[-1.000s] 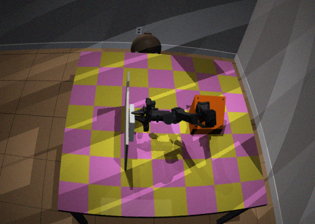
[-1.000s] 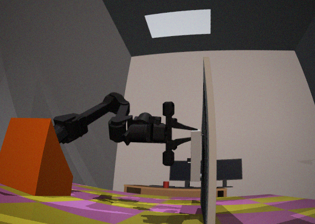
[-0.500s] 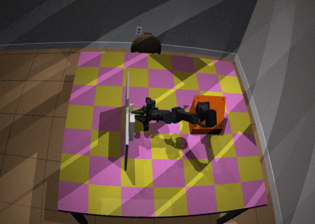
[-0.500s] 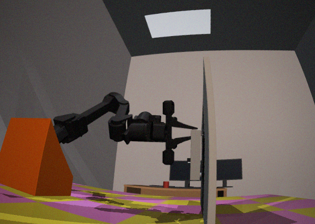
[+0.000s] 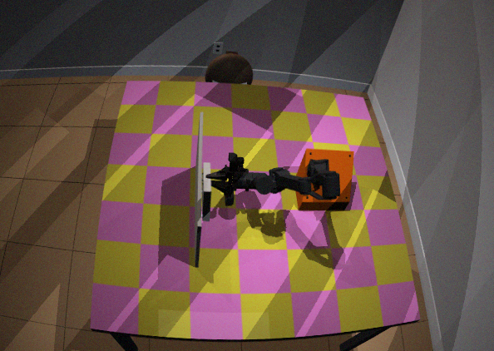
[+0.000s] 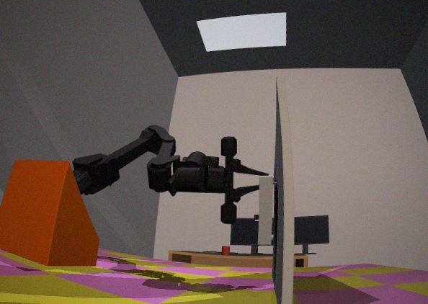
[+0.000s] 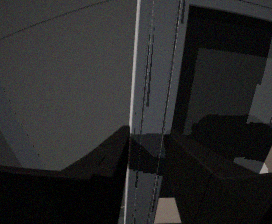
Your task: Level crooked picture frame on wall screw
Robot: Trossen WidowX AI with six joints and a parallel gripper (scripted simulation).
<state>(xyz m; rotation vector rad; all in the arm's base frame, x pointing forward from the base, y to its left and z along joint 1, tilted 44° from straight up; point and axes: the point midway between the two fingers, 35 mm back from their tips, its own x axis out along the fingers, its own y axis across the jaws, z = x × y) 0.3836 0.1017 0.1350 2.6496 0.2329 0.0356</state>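
My gripper tip is now 50 mm above the picture frame and 20 mm to the right of it. From my gripper tip the other things lie so: thin upright wall panel (70 mm below, 20 mm ahead).
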